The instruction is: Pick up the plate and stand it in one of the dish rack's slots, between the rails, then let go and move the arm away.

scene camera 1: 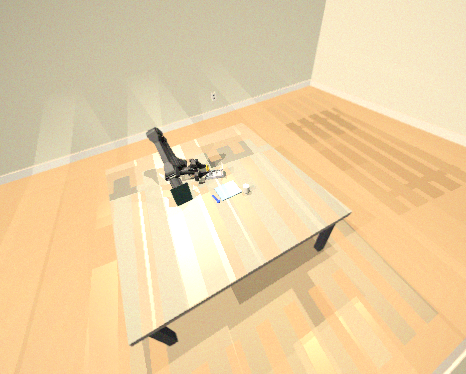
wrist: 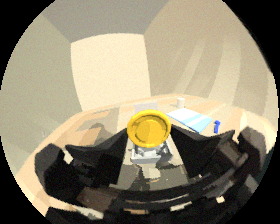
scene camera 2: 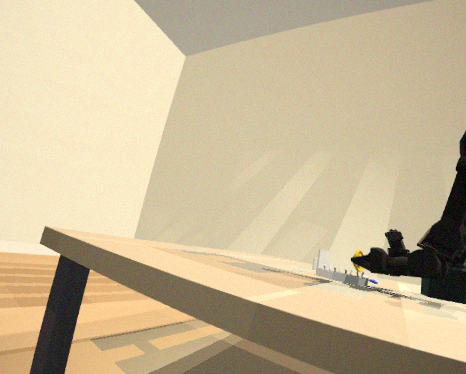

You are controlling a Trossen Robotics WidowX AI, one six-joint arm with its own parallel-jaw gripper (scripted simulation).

Note:
My gripper [scene camera 2: 355,260] carries a yellow plate [wrist: 150,128]. Further things: a grey dish rack [scene camera 2: 323,268].
The grey dish rack is seen too in the wrist view [wrist: 162,153]. My gripper shows as well in the wrist view [wrist: 148,128].

